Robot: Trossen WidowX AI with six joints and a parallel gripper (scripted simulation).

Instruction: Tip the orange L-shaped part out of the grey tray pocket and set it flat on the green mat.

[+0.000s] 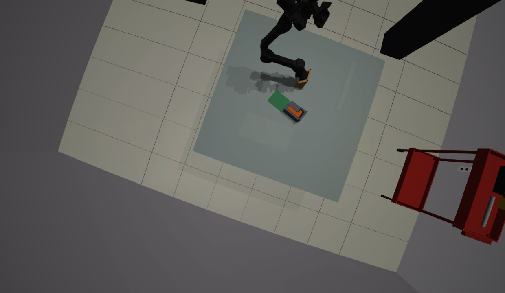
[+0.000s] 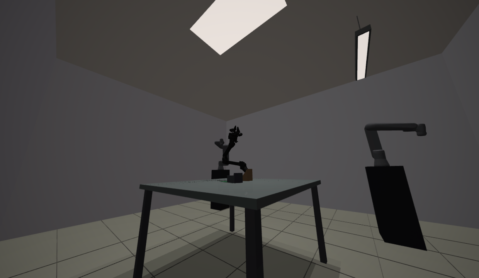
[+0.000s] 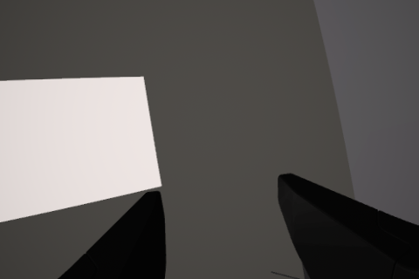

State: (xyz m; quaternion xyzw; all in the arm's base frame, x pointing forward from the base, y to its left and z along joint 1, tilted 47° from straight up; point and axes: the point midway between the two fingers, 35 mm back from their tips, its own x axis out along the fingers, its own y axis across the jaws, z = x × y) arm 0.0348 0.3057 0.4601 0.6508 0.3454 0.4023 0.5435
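Right now the orange L-shaped part is 23 cm ahead of my gripper tip, 14 cm to the left of it and 61 cm below it. From my gripper tip the other things lie so: green mat 16 cm ahead, 1 cm to the right, 67 cm below.
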